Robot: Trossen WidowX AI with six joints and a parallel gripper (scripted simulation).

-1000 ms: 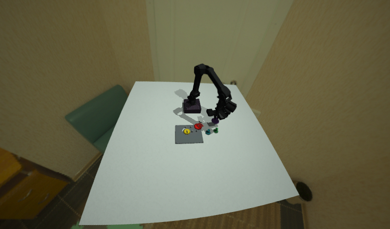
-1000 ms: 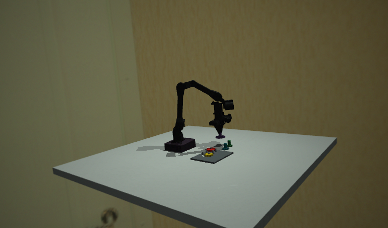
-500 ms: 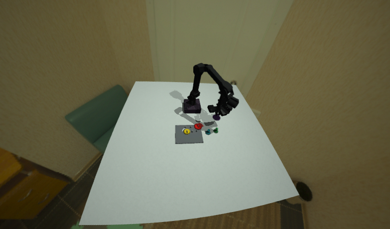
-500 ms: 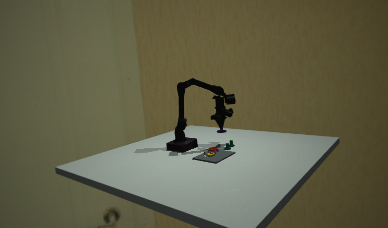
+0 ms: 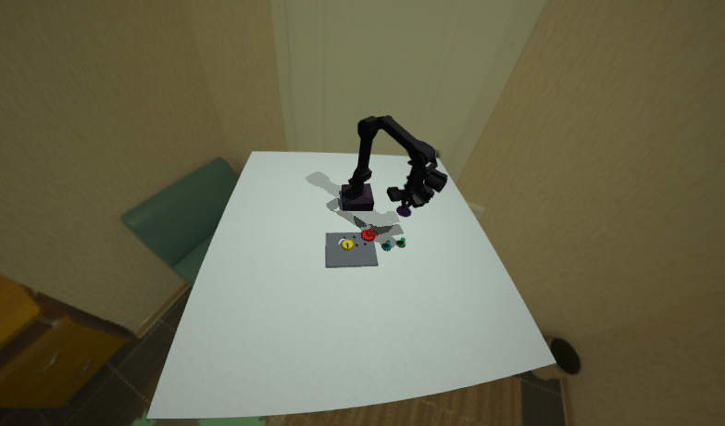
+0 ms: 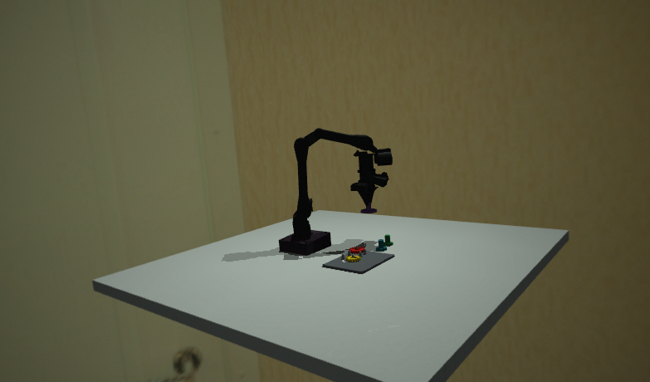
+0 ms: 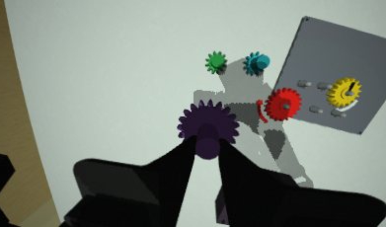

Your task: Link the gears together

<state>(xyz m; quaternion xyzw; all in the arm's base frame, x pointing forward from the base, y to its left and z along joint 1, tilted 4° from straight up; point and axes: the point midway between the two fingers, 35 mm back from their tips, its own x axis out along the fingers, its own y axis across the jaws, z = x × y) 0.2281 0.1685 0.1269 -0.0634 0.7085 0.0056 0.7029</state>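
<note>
Right now my gripper tip is 70 mm short of the yellow gear, 240 mm to the left of it and 140 mm above it. Also, from my gripper tip: green gear 80 mm ahead, 140 mm below; then purple gear 10 mm below; then teal gear 90 mm ahead, 70 mm to the right, 140 mm below.
</note>
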